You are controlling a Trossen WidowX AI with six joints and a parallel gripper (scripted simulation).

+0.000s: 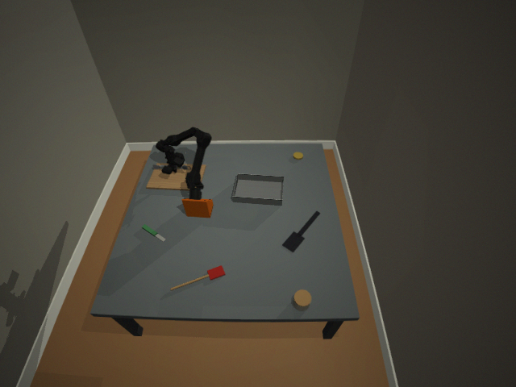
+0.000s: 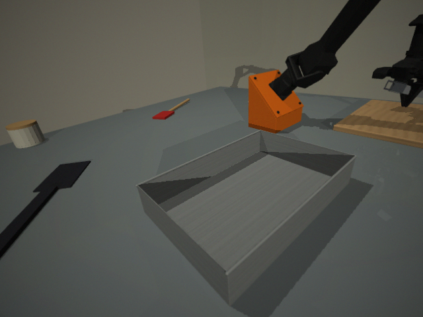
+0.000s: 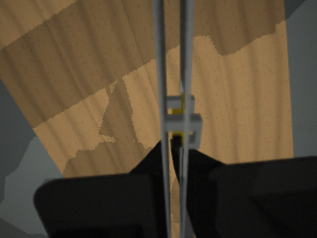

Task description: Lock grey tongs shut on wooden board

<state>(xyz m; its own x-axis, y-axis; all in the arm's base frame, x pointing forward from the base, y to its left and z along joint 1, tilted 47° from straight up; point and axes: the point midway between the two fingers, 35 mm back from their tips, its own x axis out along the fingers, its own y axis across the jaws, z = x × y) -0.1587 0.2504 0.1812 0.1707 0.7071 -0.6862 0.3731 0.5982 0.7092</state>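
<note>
The wooden board is 4 cm below my gripper tip. The rest, counted from my gripper tip: white tool (7 cm behind, 47 cm to the right, 4 cm below); then roasting tin (55 cm ahead, 18 cm to the right, 2 cm below); then red spatula (22 cm ahead, 75 cm to the right, 4 cm below).
</note>
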